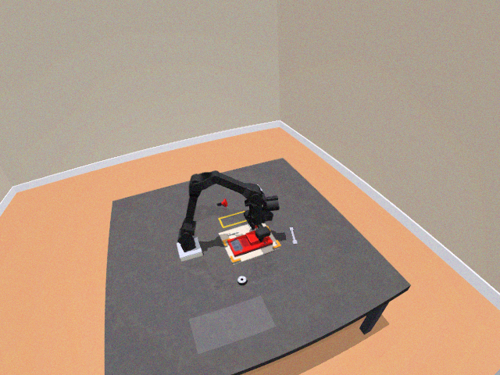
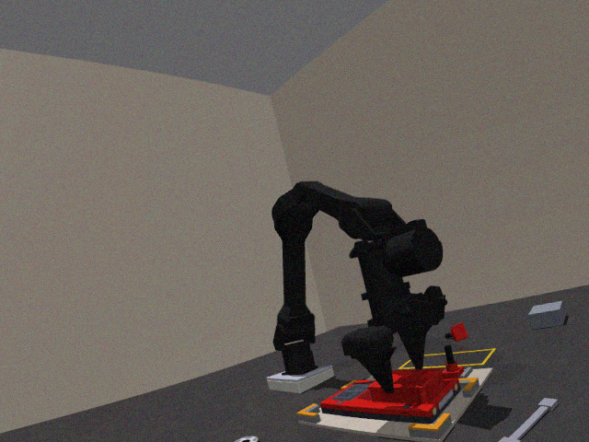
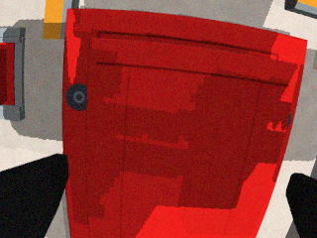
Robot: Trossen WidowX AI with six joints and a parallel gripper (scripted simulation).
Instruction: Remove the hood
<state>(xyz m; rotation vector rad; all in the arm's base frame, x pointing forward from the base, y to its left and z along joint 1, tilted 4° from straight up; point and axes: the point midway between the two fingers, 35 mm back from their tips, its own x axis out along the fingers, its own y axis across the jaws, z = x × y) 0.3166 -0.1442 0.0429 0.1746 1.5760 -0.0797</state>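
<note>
Now: the red hood 10 mm below my gripper tip. Round my gripper tip: wrench-like bar 170 mm ahead, 70 mm to the right, 40 mm below; grey engine block 10 mm to the left, 20 mm below.
</note>
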